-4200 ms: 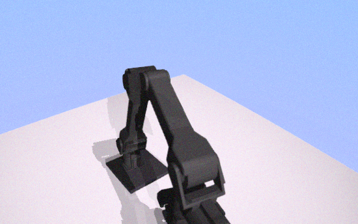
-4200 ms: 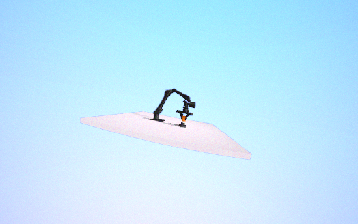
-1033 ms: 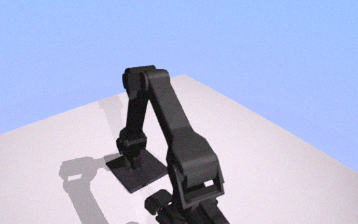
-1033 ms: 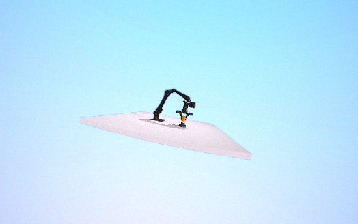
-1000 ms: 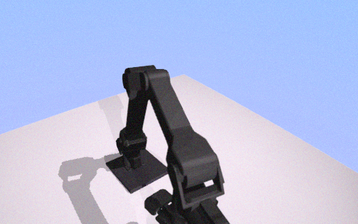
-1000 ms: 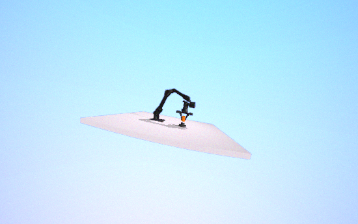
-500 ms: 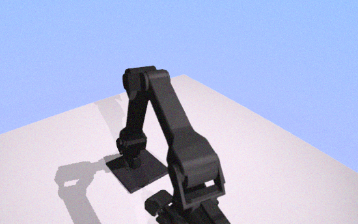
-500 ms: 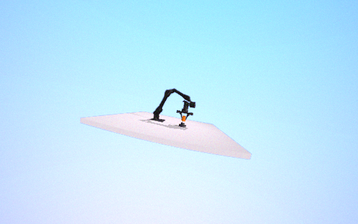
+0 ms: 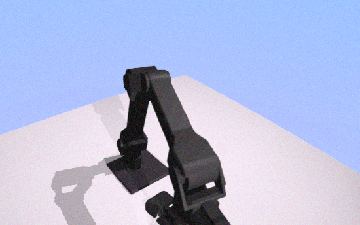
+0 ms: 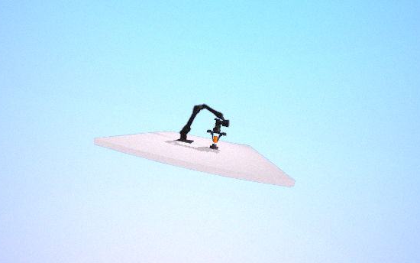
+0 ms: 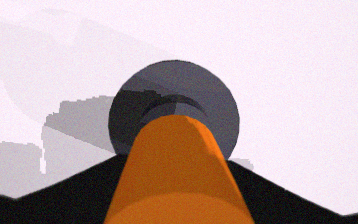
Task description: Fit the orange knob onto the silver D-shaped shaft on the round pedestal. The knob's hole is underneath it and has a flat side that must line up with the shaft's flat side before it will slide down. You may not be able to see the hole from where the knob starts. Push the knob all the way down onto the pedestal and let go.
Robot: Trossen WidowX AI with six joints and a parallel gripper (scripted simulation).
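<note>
Right now the orange knob is 3 cm above my gripper tip. From my gripper tip the other things lie so: dark pedestal: 4 cm below.
</note>
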